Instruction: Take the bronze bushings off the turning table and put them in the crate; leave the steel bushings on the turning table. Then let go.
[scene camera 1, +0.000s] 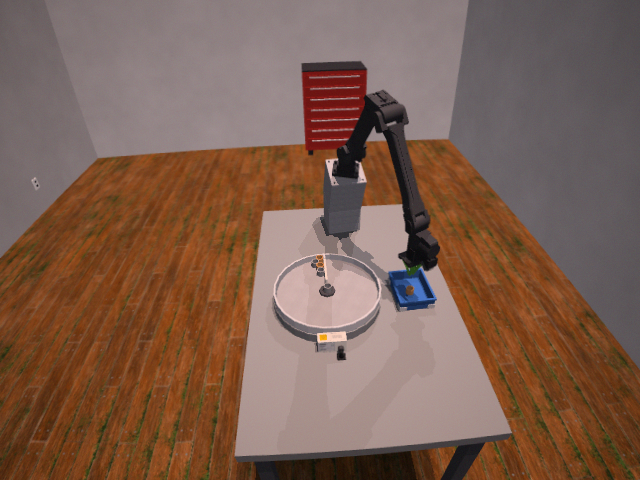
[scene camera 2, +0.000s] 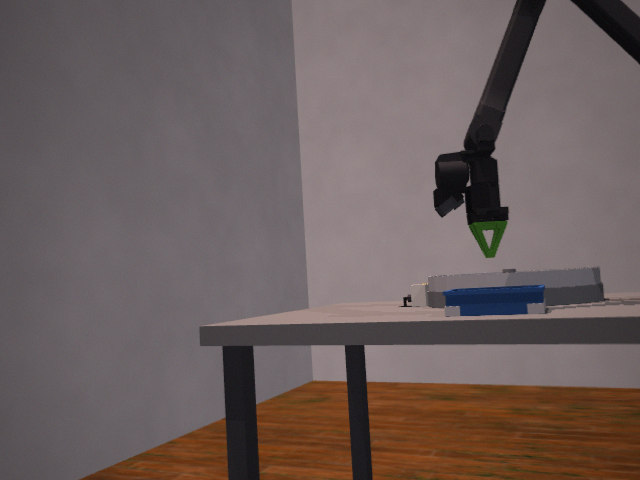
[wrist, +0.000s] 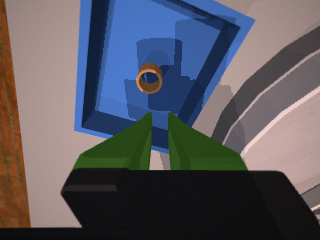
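Note:
The gripper (scene camera 2: 490, 257) is in view, and the wrist view shows the gripper (wrist: 160, 119) too. A blue crate (scene camera 1: 400, 279) belongs to the same scene, and the wrist view includes that crate (wrist: 193, 51) as well.

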